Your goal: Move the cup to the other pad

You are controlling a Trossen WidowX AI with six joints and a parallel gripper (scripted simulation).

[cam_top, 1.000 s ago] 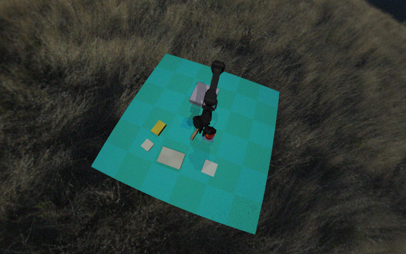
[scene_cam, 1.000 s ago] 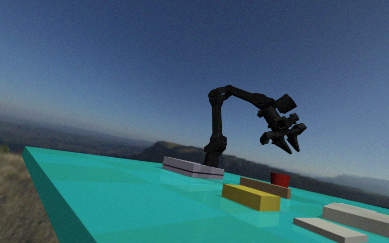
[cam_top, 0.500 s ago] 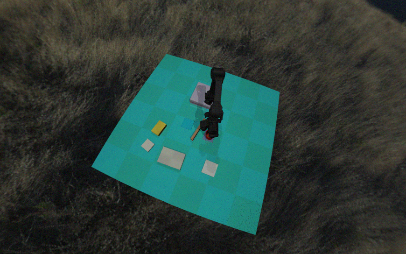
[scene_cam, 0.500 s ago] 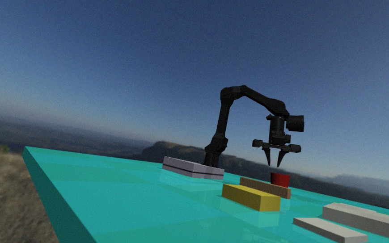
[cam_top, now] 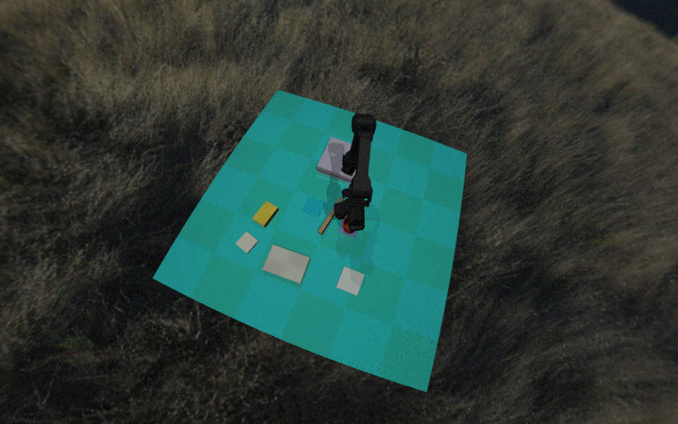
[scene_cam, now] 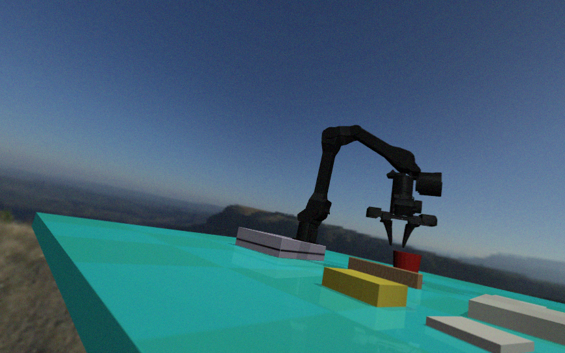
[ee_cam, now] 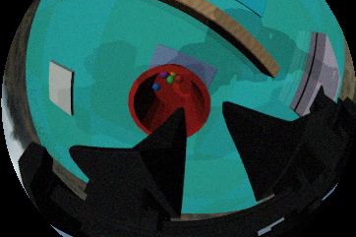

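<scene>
The red cup lies 50 mm below my gripper tip, 20 mm to the left of it and 20 mm ahead of it. Round my gripper tip: cyan-blue pad: 190 mm to the right, 100 mm below, 20 mm ahead; then wooden bar: 90 mm to the right, 80 mm below, 20 mm ahead; then grey-blue pad: 100 mm below, 20 mm to the left, 20 mm ahead.
</scene>
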